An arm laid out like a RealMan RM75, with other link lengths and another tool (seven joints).
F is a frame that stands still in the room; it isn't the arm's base.
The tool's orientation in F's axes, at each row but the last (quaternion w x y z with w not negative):
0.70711, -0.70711, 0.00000, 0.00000
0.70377, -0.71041, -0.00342, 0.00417
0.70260, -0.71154, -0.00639, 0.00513
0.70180, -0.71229, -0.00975, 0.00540
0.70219, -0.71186, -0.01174, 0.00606
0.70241, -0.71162, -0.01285, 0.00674
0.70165, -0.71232, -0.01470, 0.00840
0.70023, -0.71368, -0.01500, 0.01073
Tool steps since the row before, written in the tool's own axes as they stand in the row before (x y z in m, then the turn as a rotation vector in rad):
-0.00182, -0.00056, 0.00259, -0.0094, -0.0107, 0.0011
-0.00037, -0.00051, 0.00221, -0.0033, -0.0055, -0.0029
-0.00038, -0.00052, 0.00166, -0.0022, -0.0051, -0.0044
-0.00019, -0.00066, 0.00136, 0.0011, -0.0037, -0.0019
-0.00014, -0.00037, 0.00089, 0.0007, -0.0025, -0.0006
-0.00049, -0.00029, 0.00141, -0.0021, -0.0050, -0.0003
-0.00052, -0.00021, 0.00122, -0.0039, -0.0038, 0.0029
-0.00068, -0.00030, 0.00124, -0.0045, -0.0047, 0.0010
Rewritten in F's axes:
-0.00182, 0.00259, 0.00056, -0.0094, 0.0011, 0.0107
-0.00039, 0.00221, 0.00049, -0.0033, -0.0029, 0.0055
-0.00041, 0.00166, 0.00050, -0.0021, -0.0044, 0.0052
-0.00022, 0.00137, 0.00064, 0.0011, -0.0018, 0.0037
-0.00017, 0.00089, 0.00036, 0.0007, -0.0005, 0.0025
-0.00053, 0.00140, 0.00027, -0.0021, -0.0003, 0.0050
-0.00056, 0.00121, 0.00019, -0.0040, 0.0028, 0.0037
-0.00073, 0.00122, 0.00027, -0.0046, 0.0009, 0.0047

